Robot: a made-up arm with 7 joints. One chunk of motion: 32 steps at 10 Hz.
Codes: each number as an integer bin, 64 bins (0 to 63) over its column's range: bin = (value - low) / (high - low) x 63, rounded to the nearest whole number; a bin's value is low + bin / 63 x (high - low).
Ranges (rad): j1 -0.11..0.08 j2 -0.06..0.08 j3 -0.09..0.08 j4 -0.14..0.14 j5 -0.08..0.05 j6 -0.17..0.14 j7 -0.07..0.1
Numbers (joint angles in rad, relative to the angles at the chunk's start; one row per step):
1: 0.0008 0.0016 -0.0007 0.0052 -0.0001 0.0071 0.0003
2: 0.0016 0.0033 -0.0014 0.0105 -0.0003 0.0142 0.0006
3: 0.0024 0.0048 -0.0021 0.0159 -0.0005 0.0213 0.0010
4: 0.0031 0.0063 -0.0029 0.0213 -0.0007 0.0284 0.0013
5: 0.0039 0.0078 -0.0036 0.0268 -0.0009 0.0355 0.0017
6: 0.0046 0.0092 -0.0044 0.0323 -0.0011 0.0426 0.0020
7: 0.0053 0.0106 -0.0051 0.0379 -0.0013 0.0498 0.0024
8: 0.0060 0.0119 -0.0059 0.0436 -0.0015 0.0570 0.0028
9: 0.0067 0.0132 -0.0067 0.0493 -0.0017 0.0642 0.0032
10: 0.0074 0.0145 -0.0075 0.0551 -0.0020 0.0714 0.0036
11: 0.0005 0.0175 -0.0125 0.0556 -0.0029 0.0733 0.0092
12: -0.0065 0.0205 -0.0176 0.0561 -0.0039 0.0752 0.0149
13: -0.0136 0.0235 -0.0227 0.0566 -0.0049 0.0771 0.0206
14: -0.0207 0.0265 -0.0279 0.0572 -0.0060 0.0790 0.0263
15: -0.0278 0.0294 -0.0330 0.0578 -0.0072 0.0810 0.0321
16: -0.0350 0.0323 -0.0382 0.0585 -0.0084 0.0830 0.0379
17: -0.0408 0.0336 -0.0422 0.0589 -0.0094 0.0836 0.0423
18: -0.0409 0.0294 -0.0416 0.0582 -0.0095 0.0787 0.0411
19: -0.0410 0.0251 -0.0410 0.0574 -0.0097 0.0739 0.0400
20: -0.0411 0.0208 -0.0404 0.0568 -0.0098 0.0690 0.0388
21: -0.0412 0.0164 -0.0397 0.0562 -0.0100 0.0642 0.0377
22: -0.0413 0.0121 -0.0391 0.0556 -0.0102 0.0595 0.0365
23: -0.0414 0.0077 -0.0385 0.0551 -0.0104 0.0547 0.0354
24: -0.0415 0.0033 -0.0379 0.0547 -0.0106 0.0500 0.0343
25: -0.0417 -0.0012 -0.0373 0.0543 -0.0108 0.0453 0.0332
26: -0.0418 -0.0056 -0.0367 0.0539 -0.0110 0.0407 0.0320
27: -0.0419 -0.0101 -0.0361 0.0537 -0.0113 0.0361 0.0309
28: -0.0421 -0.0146 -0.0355 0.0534 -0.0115 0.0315 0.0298
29: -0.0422 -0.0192 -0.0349 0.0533 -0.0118 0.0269 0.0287
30: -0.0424 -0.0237 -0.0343 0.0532 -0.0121 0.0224 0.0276
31: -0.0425 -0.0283 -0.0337 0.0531 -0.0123 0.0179 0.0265
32: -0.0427 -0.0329 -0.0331 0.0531 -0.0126 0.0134 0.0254
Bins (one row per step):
1: 37 28 33 33 39 36 26
2: 37 28 33 34 39 37 26
3: 37 29 33 35 39 39 26
4: 38 30 32 36 38 40 26
5: 38 31 32 38 38 42 27
6: 38 31 32 39 38 43 27
7: 38 32 31 40 38 45 27
8: 38 32 31 41 38 46 27
9: 39 33 31 43 38 48 27
10: 39 34 31 44 38 49 27
11: 37 35 29 44 37 49 29
12: 34 36 27 44 37 50 31
13: 32 38 25 44 36 50 34
14: 30 39 23 44 36 51 36
15: 27 40 21 45 35 51 38
16: 25 42 19 45 35 51 40
17: 23 42 18 45 34 52 42
18: 23 40 18 45 34 51 41
19: 23 38 18 44 34 50 41
20: 23 36 18 44 34 49 40
21: 23 34 19 44 34 48 40
22: 23 32 19 44 34 47 39
23: 23 30 19 44 34 46 39
24: 23 28 19 44 34 45 39
25: 23 26 20 44 34 44 38
26: 23 24 20 44 33 43 38
27: 23 22 20 44 33 42 37
28: 23 20 20 44 33 41 37
29: 22 18 20 43 33 40 37
30: 22 16 21 43 33 39 36
31: 22 14 21 43 33 38 36
32: 22 12 21 43 33 37 35

